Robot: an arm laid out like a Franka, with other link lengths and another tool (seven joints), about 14 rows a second.
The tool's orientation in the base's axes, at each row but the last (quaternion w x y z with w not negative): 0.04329 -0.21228 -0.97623 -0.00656; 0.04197 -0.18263 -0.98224 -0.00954; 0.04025 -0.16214 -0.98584 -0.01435; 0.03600 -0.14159 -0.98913 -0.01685; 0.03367 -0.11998 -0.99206 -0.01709; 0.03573 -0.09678 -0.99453 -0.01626; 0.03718 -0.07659 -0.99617 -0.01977
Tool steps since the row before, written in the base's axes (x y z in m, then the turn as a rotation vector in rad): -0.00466 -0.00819 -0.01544 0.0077 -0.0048 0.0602; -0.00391 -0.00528 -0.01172 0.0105 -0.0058 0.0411; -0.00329 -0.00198 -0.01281 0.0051 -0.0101 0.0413; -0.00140 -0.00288 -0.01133 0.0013 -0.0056 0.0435; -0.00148 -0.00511 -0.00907 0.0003 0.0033 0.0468; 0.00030 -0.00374 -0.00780 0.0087 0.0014 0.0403; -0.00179 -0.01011 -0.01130 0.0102 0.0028 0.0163
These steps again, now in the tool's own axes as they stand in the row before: -0.00052 -0.00930 0.01551 -0.0037 -0.0015 -0.0607; 0.00074 -0.00637 0.01181 -0.0083 -0.0015 -0.0420; 0.00140 -0.00313 0.01293 -0.0046 -0.0073 -0.0419; -0.00032 -0.00342 0.01126 0.0005 -0.0040 -0.0437; -0.00042 -0.00555 0.00892 0.0038 0.0045 -0.0465; -0.00159 -0.00381 0.00761 -0.0053 0.0041 -0.0407; -0.00064 -0.01064 0.01093 -0.0084 0.0049 -0.0168
